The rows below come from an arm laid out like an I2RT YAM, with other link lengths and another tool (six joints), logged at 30 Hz.
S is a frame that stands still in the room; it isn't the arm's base.
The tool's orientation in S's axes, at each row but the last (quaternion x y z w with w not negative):
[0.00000, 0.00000, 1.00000, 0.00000]
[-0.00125, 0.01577, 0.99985, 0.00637]
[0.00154, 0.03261, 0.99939, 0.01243]
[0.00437, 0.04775, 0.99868, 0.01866]
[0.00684, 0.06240, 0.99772, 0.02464]
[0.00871, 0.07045, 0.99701, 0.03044]
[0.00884, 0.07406, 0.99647, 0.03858]
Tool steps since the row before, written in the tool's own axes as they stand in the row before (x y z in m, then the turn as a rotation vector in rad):
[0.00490, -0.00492, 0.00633, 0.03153, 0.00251, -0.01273]
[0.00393, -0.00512, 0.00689, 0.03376, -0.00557, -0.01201]
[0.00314, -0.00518, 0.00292, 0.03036, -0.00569, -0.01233]
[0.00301, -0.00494, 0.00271, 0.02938, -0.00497, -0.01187]
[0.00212, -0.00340, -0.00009, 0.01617, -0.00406, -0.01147]
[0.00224, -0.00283, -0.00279, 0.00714, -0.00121, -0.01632]
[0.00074, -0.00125, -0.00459, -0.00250, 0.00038, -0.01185]
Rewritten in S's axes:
[-0.00490, 0.00492, 0.00633, -0.03153, -0.00251, -0.01273]
[-0.00388, 0.00538, 0.00671, -0.03366, 0.00562, -0.01227]
[-0.00300, 0.00544, 0.00258, -0.03026, 0.00563, -0.01261]
[-0.00280, 0.00529, 0.00225, -0.02930, 0.00492, -0.01209]
[-0.00195, 0.00346, -0.00049, -0.01614, 0.00341, -0.01172]
[-0.00213, 0.00254, -0.00313, -0.00741, -0.00065, -0.01623]
[-0.00075, 0.00062, -0.00472, 0.00219, -0.00231, -0.01169]

